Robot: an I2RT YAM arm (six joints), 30 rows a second.
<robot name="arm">
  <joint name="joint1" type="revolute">
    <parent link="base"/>
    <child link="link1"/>
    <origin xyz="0 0 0.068" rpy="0 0 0"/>
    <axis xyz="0 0 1"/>
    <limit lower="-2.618" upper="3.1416"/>
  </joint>
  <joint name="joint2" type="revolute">
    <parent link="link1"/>
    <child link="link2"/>
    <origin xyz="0.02 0.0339 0.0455" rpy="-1.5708 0 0"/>
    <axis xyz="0 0 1"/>
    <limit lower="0" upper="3.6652"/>
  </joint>
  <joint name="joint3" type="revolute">
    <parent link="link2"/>
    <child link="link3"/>
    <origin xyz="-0.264 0 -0.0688" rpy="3.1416 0 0"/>
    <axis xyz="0 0 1"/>
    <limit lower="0" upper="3.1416"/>
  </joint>
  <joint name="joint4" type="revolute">
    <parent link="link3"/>
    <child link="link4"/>
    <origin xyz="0.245 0.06 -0.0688" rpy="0 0 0"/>
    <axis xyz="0 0 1"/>
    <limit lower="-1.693" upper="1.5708"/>
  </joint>
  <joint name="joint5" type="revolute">
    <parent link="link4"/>
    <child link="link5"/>
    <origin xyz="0.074 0.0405 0.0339" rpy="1.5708 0 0"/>
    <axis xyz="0 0 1"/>
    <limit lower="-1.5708" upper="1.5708"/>
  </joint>
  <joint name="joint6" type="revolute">
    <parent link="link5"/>
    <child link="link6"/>
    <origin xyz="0.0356 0 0.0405" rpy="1.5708 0 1.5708"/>
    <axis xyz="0 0 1"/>
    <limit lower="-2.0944" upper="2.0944"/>
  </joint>
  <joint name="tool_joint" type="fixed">
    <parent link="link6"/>
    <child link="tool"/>
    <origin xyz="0 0 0" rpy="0 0 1.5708"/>
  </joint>
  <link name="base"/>
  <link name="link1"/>
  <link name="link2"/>
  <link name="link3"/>
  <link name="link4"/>
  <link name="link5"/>
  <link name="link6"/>
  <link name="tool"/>
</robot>
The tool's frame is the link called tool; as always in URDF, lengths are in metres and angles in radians.
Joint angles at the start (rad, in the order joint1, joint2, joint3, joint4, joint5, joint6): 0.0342, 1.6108, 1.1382, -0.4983, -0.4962, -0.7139
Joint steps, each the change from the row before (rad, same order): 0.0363, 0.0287, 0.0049, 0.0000, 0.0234, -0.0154; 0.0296, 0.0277, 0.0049, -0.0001, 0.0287, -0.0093; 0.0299, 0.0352, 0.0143, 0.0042, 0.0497, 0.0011; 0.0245, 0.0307, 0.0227, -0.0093, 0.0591, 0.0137; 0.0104, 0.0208, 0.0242, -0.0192, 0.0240, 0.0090; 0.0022, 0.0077, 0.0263, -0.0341, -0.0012, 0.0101; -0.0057, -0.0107, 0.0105, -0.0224, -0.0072, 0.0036; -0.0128, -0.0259, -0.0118, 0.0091, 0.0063, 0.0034; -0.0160, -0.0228, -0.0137, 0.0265, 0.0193, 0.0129; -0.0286, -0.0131, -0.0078, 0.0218, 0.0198, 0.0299; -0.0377, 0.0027, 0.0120, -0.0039, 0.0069, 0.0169
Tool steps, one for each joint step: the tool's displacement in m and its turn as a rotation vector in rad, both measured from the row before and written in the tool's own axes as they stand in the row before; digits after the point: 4 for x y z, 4 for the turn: -0.0028, 0.0057, 0.0130, -0.0208, 0.0285, -0.0310; -0.0019, 0.0043, 0.0117, -0.0116, 0.0321, -0.0216; -0.0034, 0.0021, 0.0125, 0.0080, 0.0420, -0.0155; -0.0043, 0.0009, 0.0091, 0.0190, 0.0489, 0.0001; -0.0034, -0.0007, 0.0039, 0.0025, 0.0259, 0.0054; -0.0034, -0.0011, -0.0017, -0.0117, 0.0102, 0.0130; -0.0011, -0.0009, -0.0060, -0.0032, -0.0033, 0.0088; 0.0019, -0.0016, -0.0078, 0.0259, -0.0116, 0.0069; 0.0023, -0.0039, -0.0068, 0.0454, -0.0119, 0.0154; 0.0050, -0.0082, -0.0059, 0.0478, -0.0040, 0.0456; 0.0055, -0.0120, -0.0047, 0.0301, 0.0056, 0.0459
